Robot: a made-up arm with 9 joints. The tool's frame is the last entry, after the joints.
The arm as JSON. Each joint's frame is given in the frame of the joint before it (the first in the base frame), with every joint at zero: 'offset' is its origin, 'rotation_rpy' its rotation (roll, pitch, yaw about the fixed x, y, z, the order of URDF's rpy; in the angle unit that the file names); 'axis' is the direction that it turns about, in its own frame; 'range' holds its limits. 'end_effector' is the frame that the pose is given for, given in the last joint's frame.
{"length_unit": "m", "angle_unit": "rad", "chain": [
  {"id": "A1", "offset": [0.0, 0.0, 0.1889], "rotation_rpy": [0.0, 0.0, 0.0], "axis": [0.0, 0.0, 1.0], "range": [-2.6, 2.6]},
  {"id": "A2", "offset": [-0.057, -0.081, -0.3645], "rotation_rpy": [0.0, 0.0, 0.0], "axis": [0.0, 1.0, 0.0], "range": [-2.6, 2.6]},
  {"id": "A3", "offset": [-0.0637, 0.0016, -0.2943], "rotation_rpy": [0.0, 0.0, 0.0], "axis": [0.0, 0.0, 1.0], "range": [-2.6, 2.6]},
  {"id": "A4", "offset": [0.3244, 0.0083, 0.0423], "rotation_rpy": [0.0, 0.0, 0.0], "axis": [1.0, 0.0, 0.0], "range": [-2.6, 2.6]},
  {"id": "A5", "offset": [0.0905, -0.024, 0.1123], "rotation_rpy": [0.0, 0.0, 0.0], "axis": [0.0, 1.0, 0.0], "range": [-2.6, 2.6]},
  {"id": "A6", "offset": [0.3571, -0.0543, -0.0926], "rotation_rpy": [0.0, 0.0, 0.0], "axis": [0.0, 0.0, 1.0], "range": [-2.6, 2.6]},
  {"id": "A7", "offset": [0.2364, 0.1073, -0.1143], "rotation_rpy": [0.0, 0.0, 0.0], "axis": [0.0, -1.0, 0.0], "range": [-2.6, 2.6]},
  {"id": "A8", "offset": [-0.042, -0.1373, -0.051], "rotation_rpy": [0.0, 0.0, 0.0], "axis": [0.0, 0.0, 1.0], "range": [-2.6, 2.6]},
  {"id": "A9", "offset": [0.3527, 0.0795, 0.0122], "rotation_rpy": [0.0, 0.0, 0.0], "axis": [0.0, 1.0, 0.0], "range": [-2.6, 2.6]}
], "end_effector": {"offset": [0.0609, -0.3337, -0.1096], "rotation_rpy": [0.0, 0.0, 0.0]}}
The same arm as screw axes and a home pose.
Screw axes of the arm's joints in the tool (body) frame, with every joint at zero. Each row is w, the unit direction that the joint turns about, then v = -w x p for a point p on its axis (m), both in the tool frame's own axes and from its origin. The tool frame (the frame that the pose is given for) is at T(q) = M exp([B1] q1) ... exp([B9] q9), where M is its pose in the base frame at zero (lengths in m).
B1 = (0, 0, 1, 0.4336, 1.2593, 0)
B2 = (0, 1, 0, -0.495, 0, -1.3163)
B3 = (0, 0, 1, 0.3542, 1.38, 0)
B4 = (1, 0, 0, 0, 0.243, -0.3625)
B5 = (0, 1, 0, -0.3553, 0, -0.9651)
B6 = (0, 0, 1, 0.2842, 0.608, 0)
B7 = (0, -1, 0, 0.1484, 0, 0.3716)
B8 = (0, 0, 1, 0.2542, 0.4136, 0)
B9 = (0, 1, 0, -0.1096, 0, -0.0609)
M: xyz 1.2593 -0.4336 -0.6706 (m) quaternion w x y z 1 0 0 0
Joint limits (deg, base to tool): -148.97..148.97 -148.97..148.97 -148.97..148.97 -148.97..148.97 -148.97..148.97 -148.97..148.97 -148.97..148.97 -148.97..148.97 -148.97..148.97

